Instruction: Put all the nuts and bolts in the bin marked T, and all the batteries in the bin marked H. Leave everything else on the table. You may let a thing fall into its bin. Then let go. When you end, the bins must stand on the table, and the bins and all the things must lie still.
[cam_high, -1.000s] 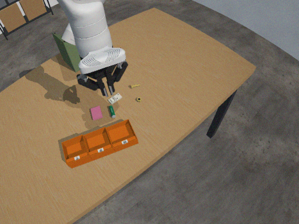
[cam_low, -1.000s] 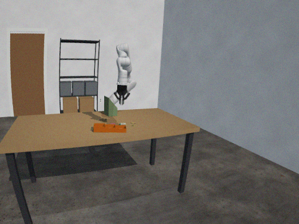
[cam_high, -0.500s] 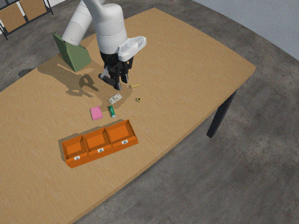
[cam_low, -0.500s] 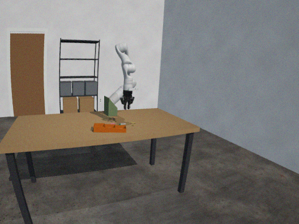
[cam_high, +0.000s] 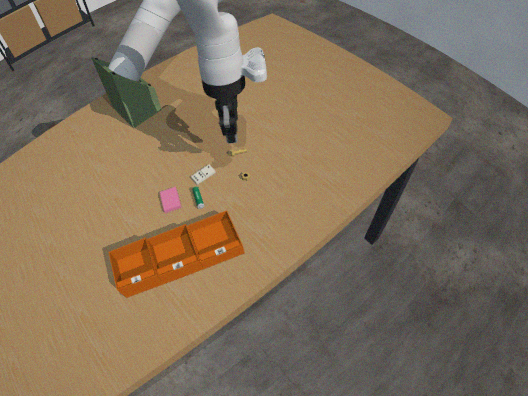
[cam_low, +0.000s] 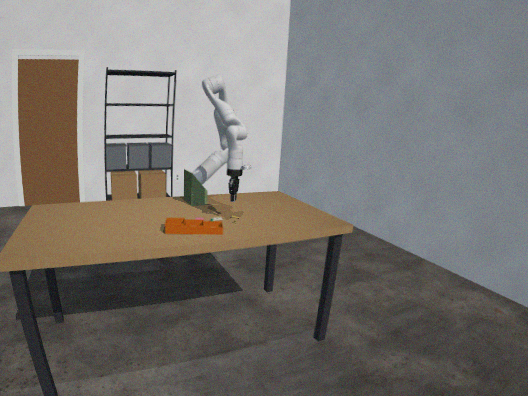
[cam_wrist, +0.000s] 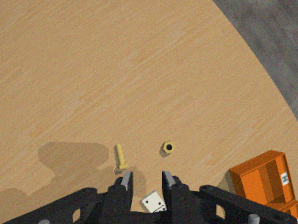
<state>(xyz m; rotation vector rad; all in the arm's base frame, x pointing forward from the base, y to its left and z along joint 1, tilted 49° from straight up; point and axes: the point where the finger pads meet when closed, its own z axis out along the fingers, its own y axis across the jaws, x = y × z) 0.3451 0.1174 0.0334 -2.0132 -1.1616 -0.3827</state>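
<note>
The brass bolt is 11 cm below my hand, 3 cm behind it and 2 cm to the left of it. The rest, counted from my hand: brass nut (11 cm below, 4 cm ahead); then green battery (12 cm to the right, 11 cm below, 2 cm ahead); then white domino (11 cm below, 7 cm to the right, 3 cm behind).
</note>
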